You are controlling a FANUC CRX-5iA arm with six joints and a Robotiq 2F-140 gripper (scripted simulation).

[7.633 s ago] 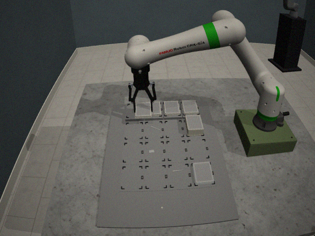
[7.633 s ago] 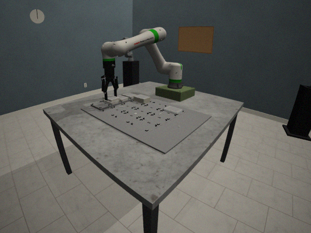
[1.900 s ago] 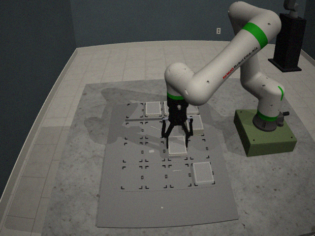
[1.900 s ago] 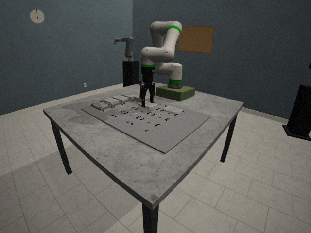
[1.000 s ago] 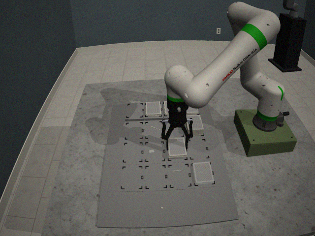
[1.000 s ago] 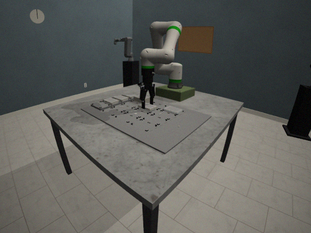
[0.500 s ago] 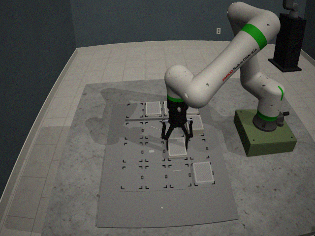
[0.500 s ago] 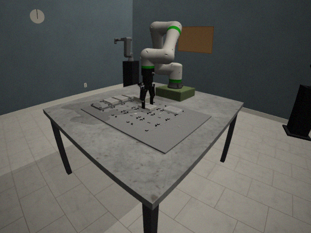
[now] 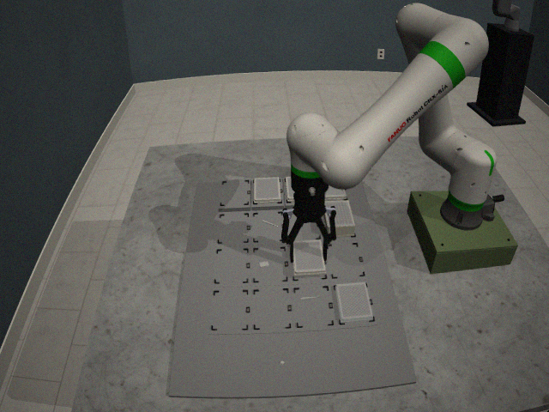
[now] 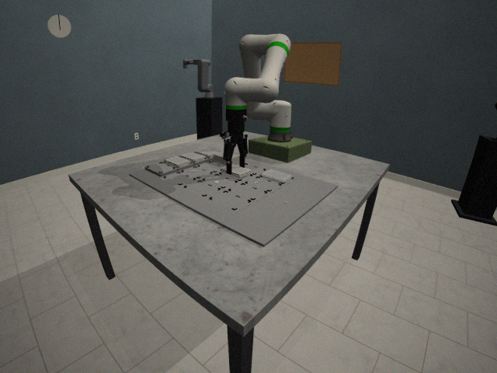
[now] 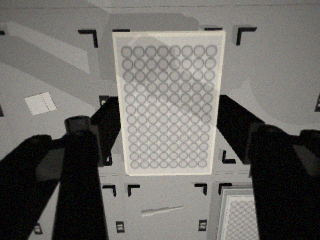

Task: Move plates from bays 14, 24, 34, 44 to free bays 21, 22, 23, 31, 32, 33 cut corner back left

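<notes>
My gripper is now 130 mm to the right of the white pointed piece, 40 mm above it and 30 mm short of it. The rest, counted from my hand: sealed deep-well block: 140 mm to the right, 140 mm behind, 20 mm below.
</notes>
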